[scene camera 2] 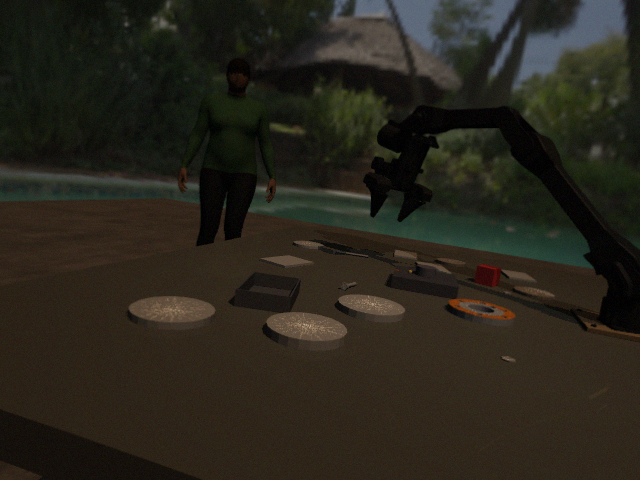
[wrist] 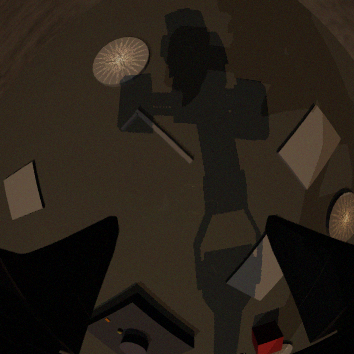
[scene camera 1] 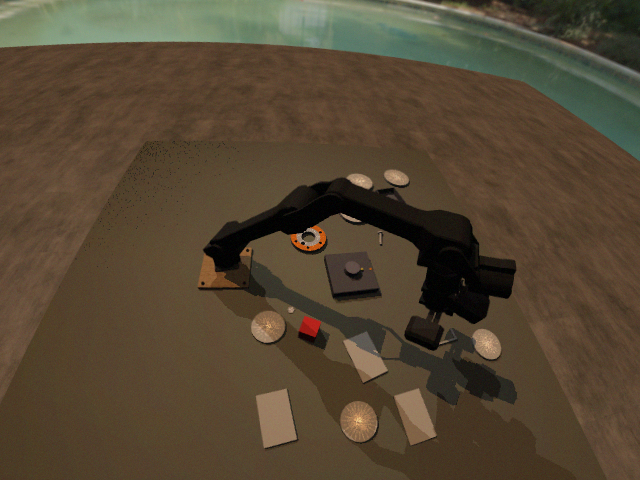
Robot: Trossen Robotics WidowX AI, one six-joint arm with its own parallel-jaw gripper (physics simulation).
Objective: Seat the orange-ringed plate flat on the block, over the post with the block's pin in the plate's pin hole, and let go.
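Note:
The orange-ringed plate lies flat on the mat, apart from the block, between it and the arm's base; it does not show in the wrist view. The dark square block bears a round post and a small yellowish pin beside it. An orange mark is farther out. My gripper is open and empty, high above the mat, beyond the block from the plate.
A red cube, pale tiles and patterned discs lie around. A dark open tray, a bolt and an L-shaped rod lie farther off. A person stands behind.

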